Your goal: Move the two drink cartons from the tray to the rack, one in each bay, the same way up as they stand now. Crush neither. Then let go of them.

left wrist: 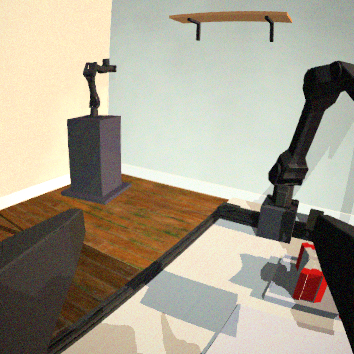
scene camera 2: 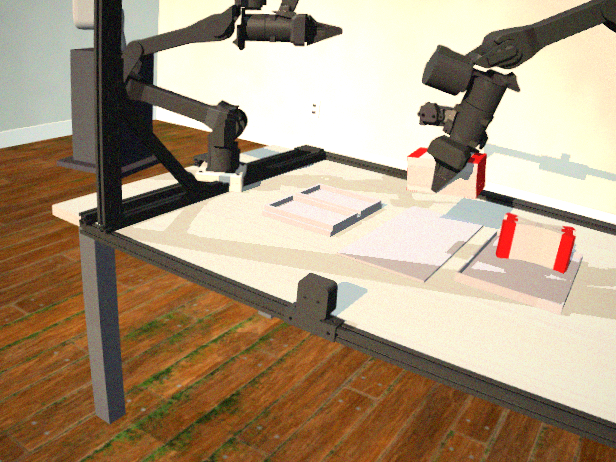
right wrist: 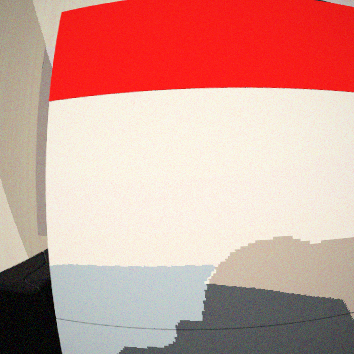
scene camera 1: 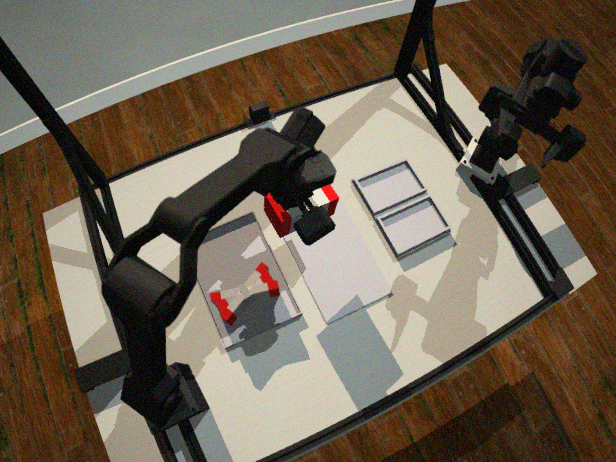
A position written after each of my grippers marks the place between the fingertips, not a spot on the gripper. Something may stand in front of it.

My left gripper (scene camera 1: 520,152) is open and holds nothing. Also in view: my right gripper (scene camera 2: 439,185) and a pale mat (left wrist: 245,322).
My left gripper also shows in the left wrist view (left wrist: 203,225) and in scene camera 2 (scene camera 2: 341,30). My right gripper also shows in scene camera 1 (scene camera 1: 304,208). The pale mat is seen too in the right wrist view (right wrist: 42,114).
